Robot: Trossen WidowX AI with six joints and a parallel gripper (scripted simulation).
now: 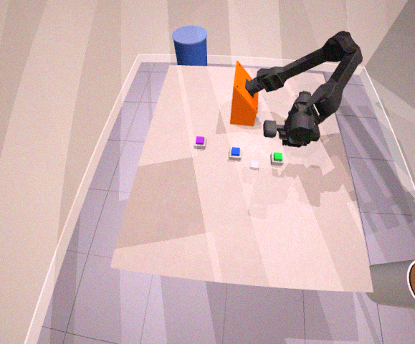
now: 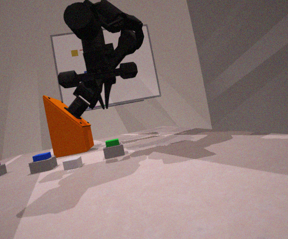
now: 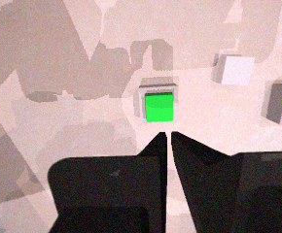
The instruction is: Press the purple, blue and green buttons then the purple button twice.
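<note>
Right now the purple button is 20 mm behind my gripper tip, 330 mm to the right of it and 90 mm below it. Also, from my gripper tip: blue button: 10 mm ahead, 170 mm to the right, 90 mm below; green button: 90 mm below; small white block: 40 mm ahead, 90 mm to the right, 110 mm below.
</note>
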